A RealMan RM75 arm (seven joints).
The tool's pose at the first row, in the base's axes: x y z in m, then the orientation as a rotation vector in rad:
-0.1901 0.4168 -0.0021 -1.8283 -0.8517 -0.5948
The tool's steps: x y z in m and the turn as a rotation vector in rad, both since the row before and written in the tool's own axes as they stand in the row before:
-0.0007 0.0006 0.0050 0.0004 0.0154 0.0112
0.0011 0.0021 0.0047 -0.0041 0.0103 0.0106
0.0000 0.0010 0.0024 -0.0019 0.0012 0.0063
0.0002 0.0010 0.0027 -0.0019 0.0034 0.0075
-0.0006 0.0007 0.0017 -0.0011 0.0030 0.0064
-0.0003 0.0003 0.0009 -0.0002 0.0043 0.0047
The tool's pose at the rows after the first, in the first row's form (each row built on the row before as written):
-0.1900 0.4211 -0.0049 -1.8248 -0.8308 -0.6008
-0.1875 0.4252 -0.0071 -1.8273 -0.8131 -0.6051
-0.1866 0.4272 -0.0086 -1.8304 -0.8059 -0.6031
-0.1856 0.4295 -0.0101 -1.8329 -0.7961 -0.6022
-0.1854 0.4307 -0.0116 -1.8345 -0.7878 -0.6013
-0.1853 0.4314 -0.0123 -1.8342 -0.7804 -0.6021

